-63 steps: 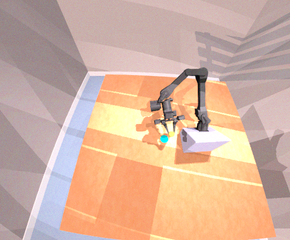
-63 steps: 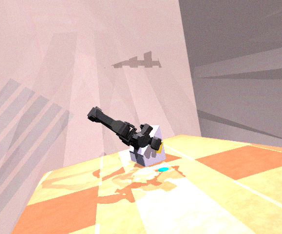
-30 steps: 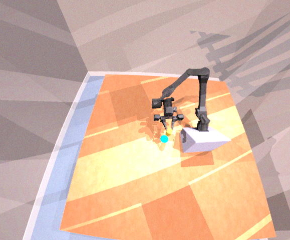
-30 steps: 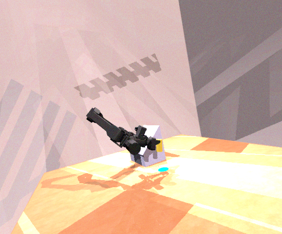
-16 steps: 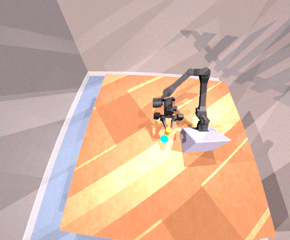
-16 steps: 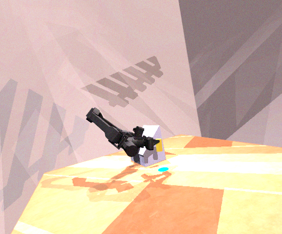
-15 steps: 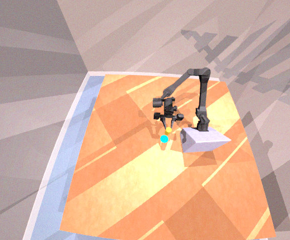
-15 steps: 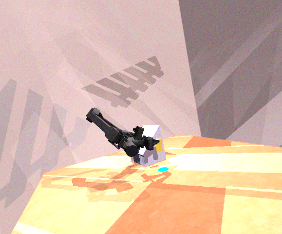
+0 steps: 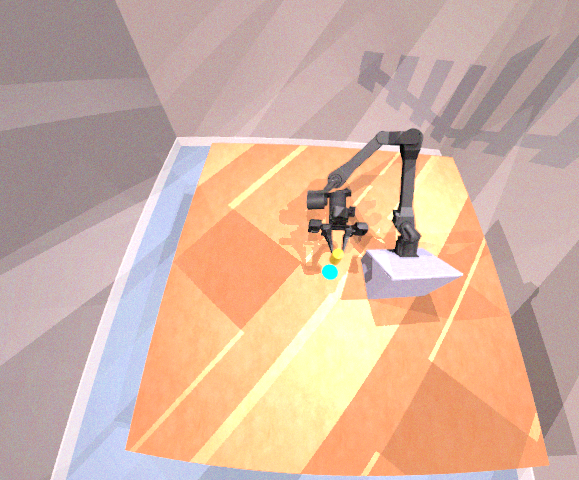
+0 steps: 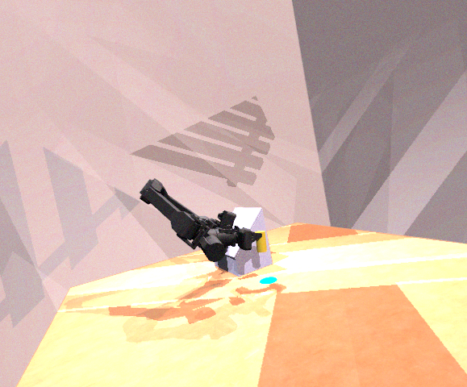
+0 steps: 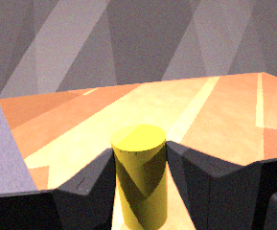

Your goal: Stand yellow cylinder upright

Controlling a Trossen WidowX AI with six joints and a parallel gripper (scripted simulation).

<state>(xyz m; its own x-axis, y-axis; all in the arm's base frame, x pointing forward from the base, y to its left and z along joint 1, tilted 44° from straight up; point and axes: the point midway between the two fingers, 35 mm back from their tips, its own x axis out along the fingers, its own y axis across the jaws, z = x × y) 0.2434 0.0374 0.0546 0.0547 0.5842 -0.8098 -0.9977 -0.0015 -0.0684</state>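
Right now the cyan circle is 16 cm below my gripper tip. Also, from my gripper tip: yellow tall cylinder 2 cm below.
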